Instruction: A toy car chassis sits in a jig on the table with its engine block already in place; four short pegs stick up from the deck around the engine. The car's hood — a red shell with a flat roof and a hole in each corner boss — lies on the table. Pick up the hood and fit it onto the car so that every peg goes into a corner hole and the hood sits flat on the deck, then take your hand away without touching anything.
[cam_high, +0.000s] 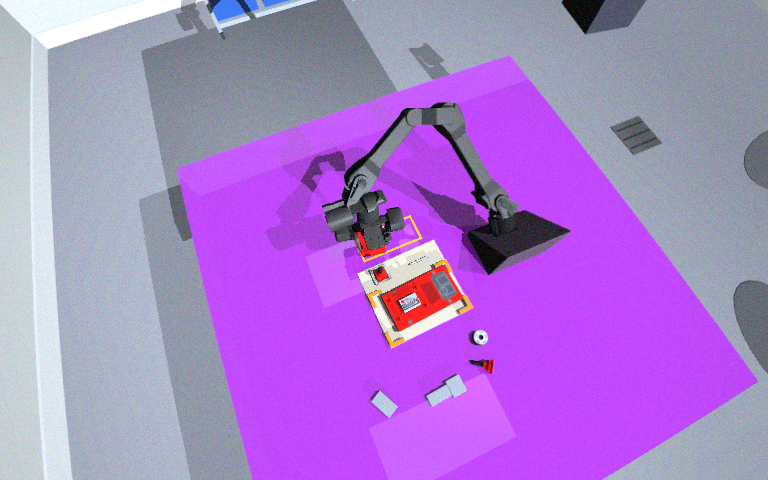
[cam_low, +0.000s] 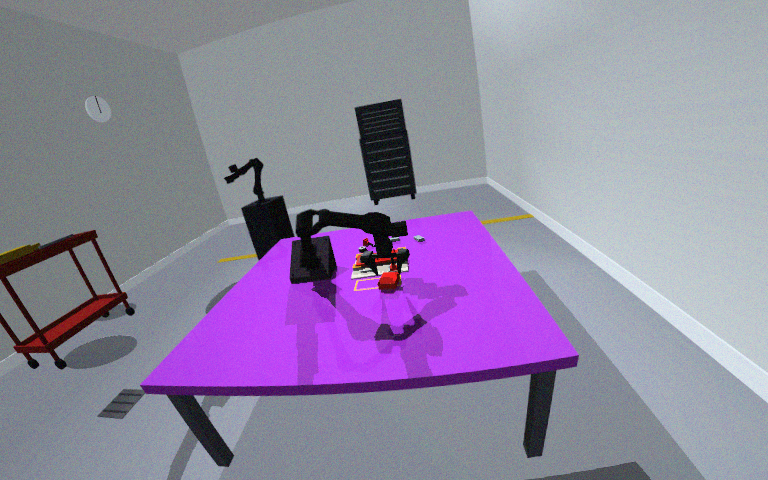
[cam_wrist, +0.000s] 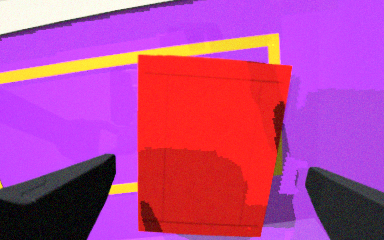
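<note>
My gripper tip is now 20 mm above the red hood. Round my gripper tip: cream jig 200 mm to the left, 70 mm behind, 20 mm below.
</note>
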